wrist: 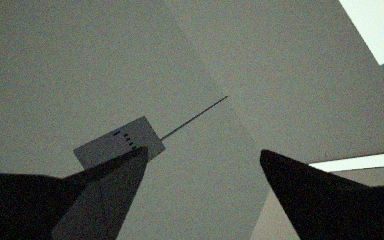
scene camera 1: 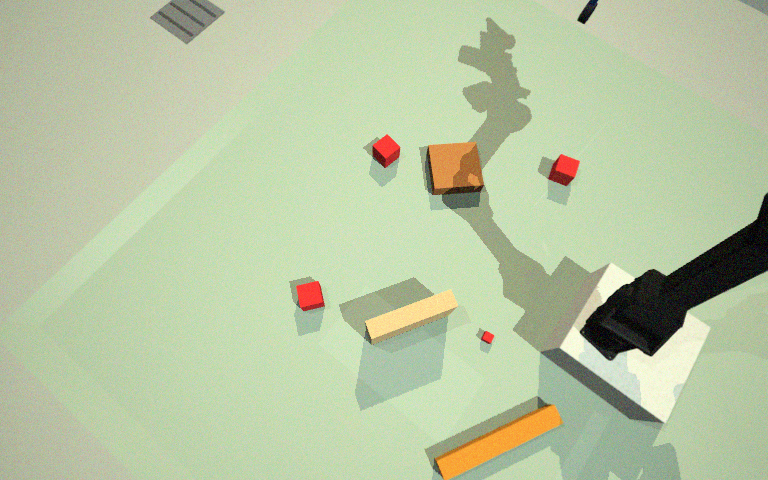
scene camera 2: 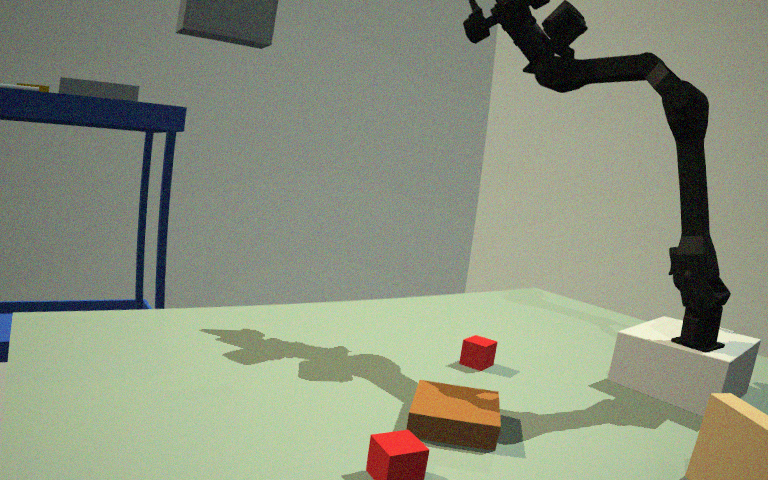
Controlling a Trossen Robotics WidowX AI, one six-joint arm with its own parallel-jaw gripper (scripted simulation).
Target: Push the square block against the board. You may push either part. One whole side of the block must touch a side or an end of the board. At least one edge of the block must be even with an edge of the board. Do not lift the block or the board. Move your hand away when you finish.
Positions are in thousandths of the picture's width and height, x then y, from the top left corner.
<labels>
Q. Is my gripper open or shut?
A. Open.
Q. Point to a square block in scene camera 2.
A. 597, 866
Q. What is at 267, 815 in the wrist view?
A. My gripper.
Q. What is my gripper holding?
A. Nothing.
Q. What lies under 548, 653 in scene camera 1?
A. A tan board.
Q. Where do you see a square block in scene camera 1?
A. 592, 351
</labels>
